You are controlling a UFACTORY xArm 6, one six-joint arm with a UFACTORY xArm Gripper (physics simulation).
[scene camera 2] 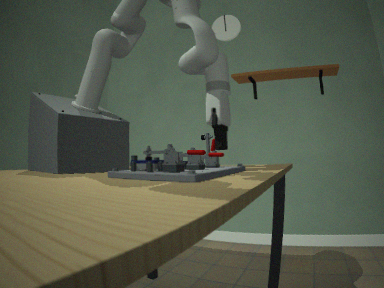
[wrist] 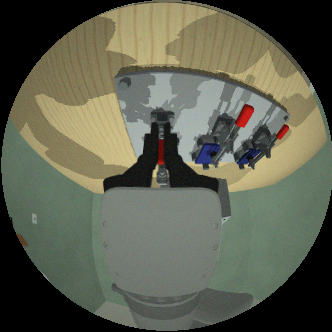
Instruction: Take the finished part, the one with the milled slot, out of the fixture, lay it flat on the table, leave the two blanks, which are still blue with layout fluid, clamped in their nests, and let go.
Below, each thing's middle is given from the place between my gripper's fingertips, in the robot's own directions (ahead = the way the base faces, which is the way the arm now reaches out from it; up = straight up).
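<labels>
Fixture plate (scene camera 2: 208,173): 12 cm to the right of my hand, 5 cm behind it, 6 cm below it.
</labels>
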